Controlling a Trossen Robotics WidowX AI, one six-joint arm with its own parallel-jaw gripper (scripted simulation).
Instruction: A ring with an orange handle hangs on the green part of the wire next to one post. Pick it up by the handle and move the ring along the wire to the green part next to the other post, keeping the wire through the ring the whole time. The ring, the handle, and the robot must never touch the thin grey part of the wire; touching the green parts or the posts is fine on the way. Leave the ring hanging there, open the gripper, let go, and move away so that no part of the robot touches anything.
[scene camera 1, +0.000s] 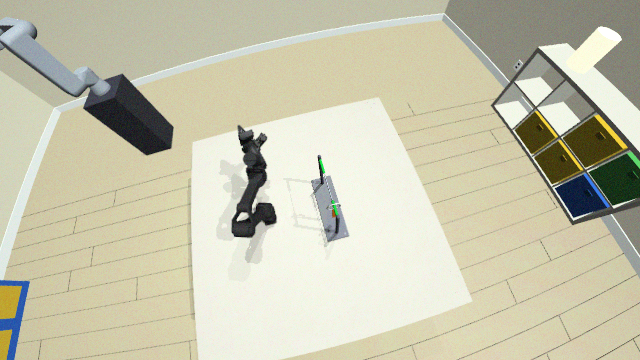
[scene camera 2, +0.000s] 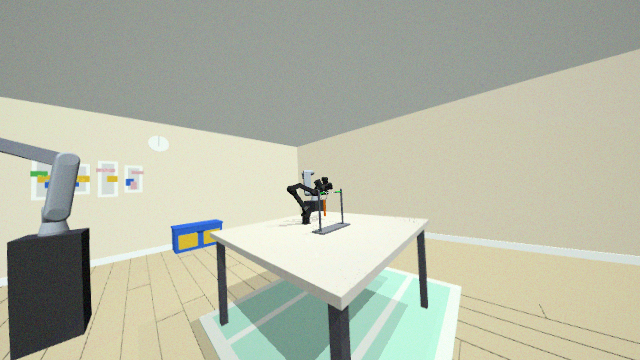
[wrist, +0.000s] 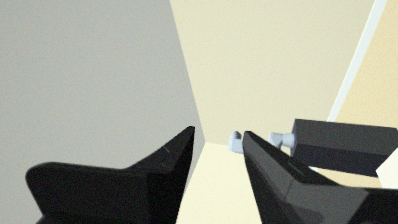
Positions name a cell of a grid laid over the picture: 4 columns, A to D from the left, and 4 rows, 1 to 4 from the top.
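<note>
Wire stand (scene camera 1: C3), visible. My gripper (wrist: C3), likewise.
</note>
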